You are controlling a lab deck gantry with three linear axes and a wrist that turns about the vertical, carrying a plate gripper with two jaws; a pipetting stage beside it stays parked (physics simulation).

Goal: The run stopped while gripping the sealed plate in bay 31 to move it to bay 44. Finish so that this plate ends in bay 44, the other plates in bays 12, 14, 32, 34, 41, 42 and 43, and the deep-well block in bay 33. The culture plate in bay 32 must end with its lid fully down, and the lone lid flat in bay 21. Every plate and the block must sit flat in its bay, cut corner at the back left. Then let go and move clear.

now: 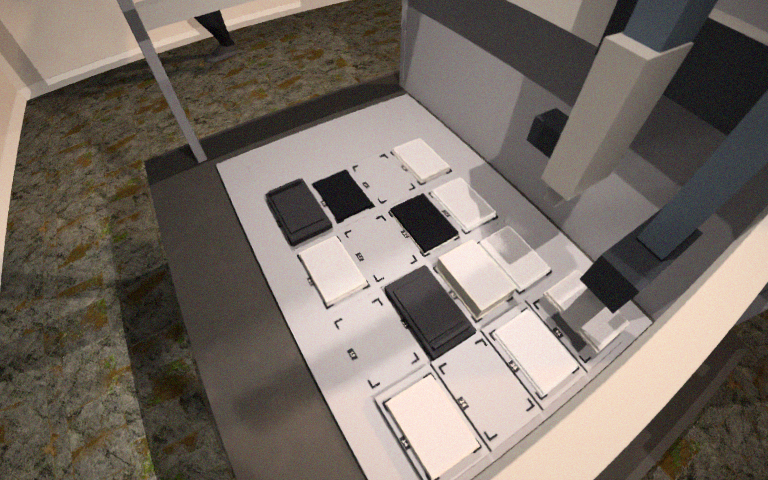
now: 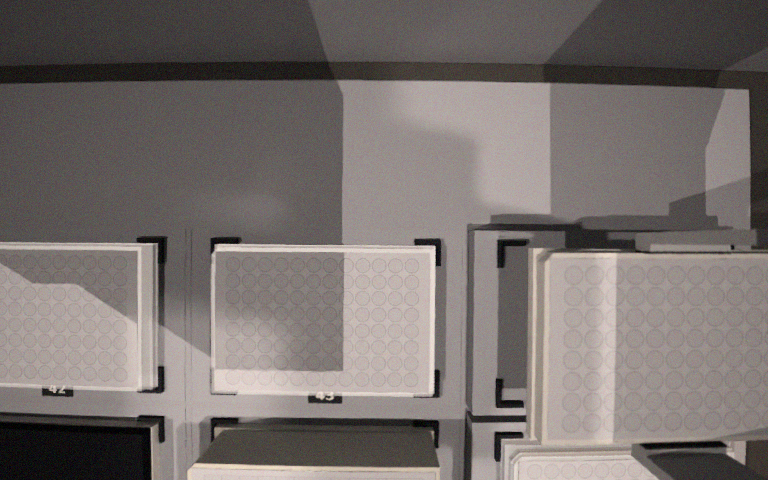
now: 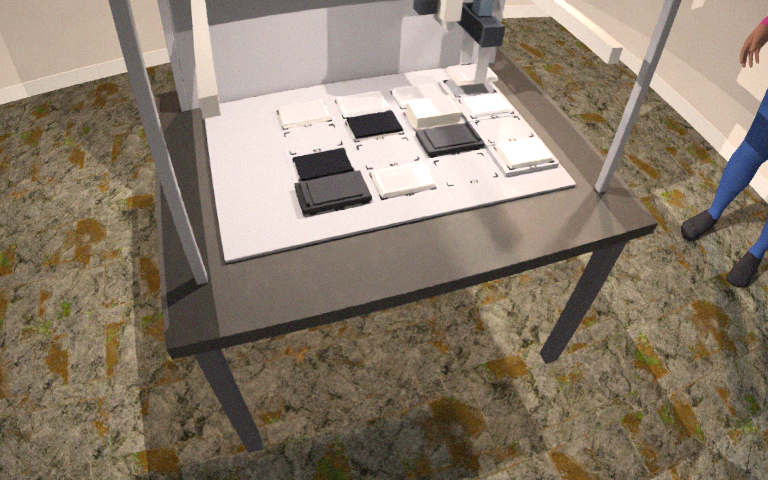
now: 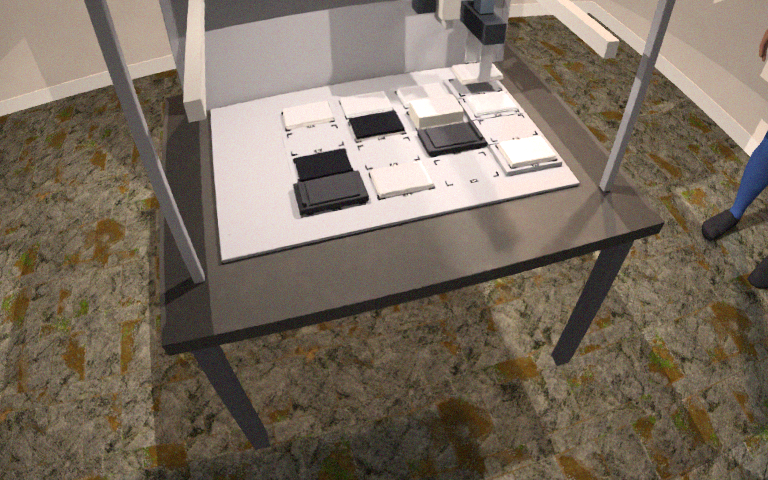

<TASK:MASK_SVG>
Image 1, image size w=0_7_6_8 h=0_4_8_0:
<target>gripper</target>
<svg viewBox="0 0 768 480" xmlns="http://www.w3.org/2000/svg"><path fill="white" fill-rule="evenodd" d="M703 233L696 229L661 260L637 236L661 212L665 205L604 252L580 278L588 288L560 316L576 332L605 307L612 313L616 312L651 283Z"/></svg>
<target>deep-well block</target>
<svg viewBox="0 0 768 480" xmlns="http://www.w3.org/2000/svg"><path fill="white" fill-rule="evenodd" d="M470 240L439 257L435 270L477 321L509 300L517 287L474 240Z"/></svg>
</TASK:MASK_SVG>
